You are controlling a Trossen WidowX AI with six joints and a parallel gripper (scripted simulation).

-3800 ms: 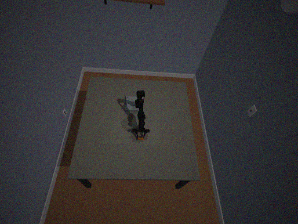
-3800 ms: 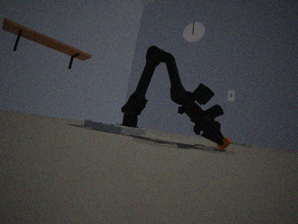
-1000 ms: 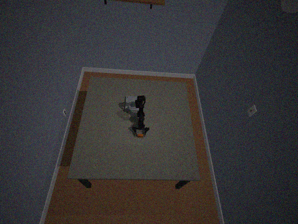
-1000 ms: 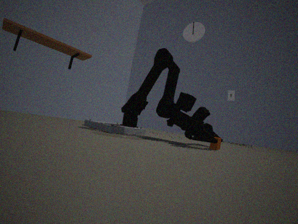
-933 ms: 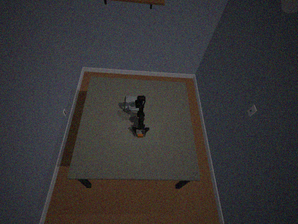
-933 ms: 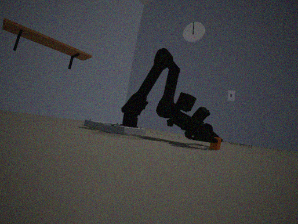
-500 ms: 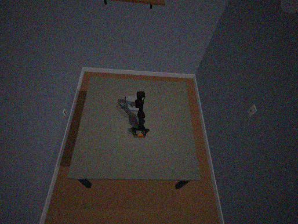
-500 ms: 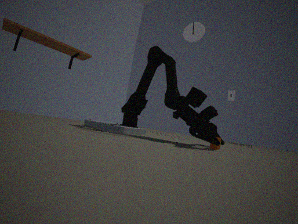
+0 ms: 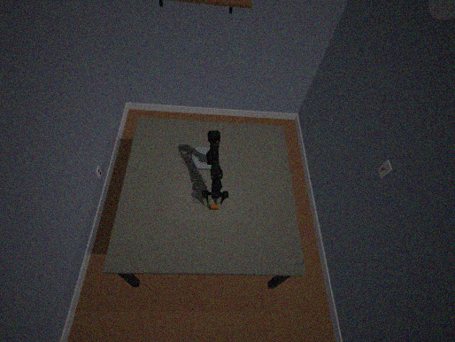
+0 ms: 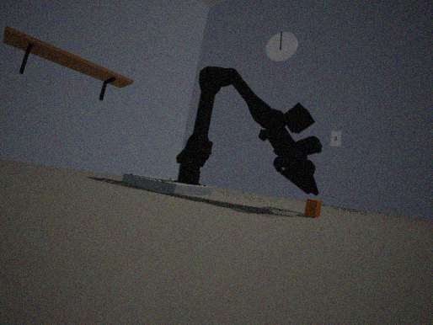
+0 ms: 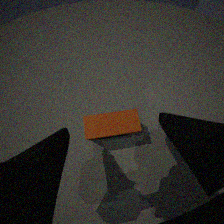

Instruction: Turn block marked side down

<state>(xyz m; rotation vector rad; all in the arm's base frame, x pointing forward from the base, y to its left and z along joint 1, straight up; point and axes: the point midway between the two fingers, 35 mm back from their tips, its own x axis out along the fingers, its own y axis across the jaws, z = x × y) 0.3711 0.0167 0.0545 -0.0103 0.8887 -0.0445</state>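
My gripper tip is 30 mm above the block.
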